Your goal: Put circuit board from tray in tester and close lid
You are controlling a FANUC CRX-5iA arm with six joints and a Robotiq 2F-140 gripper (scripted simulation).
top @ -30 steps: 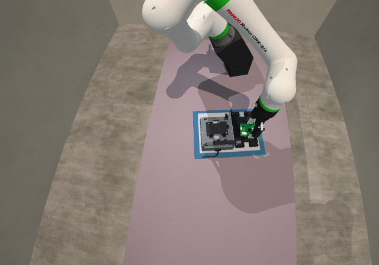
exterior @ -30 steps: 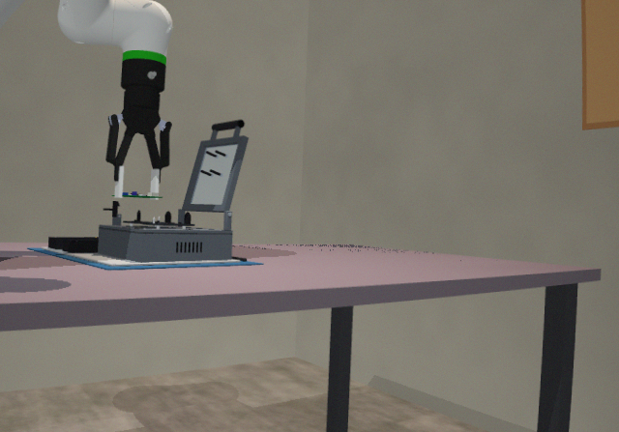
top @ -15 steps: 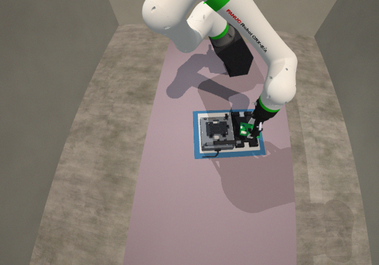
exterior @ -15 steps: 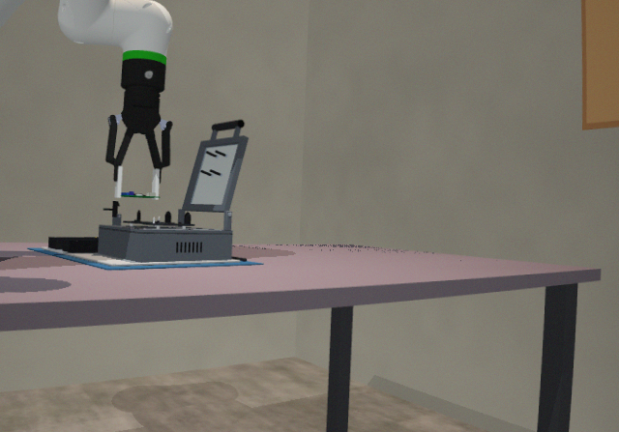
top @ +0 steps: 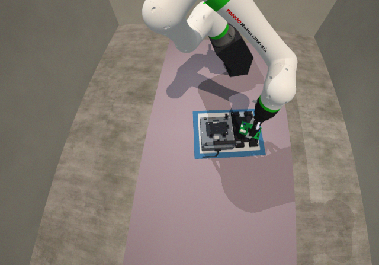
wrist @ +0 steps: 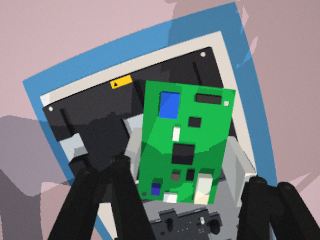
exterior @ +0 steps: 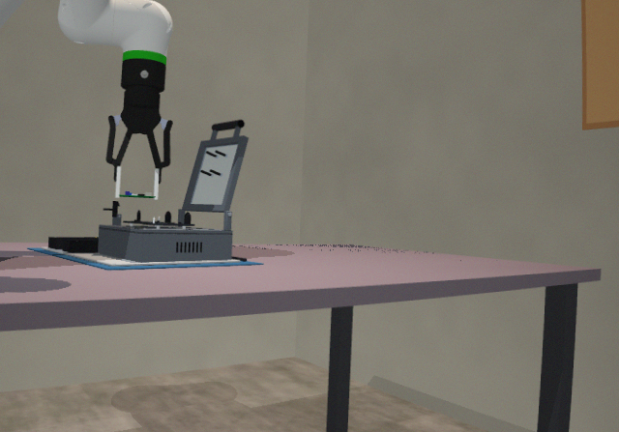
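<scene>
The green circuit board is 20 mm below my hand. Round my hand: tester lid 170 mm to the right, 90 mm ahead, 40 mm above; then latch hook 110 mm to the right, 100 mm behind, 50 mm below; then tester 130 mm to the right, 30 mm below.
</scene>
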